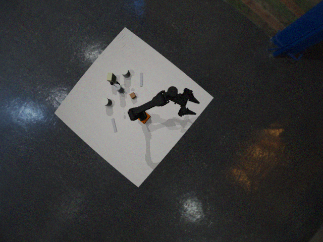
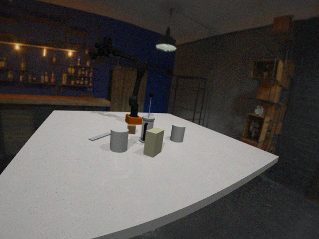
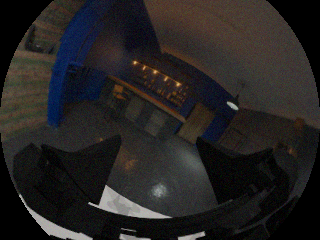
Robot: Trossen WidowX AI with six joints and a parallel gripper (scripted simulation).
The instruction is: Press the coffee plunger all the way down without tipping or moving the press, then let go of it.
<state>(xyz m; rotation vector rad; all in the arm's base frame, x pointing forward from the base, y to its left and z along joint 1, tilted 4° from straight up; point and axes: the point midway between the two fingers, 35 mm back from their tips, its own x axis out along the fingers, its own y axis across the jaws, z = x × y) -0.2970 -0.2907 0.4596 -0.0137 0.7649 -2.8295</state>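
Right now the coffee press is 690 mm ahead of my gripper tip, 190 mm to the left of it and 410 mm below it. From my gripper tip the other things lie so: tan cube: 540 mm ahead, 170 mm to the left, 520 mm below.
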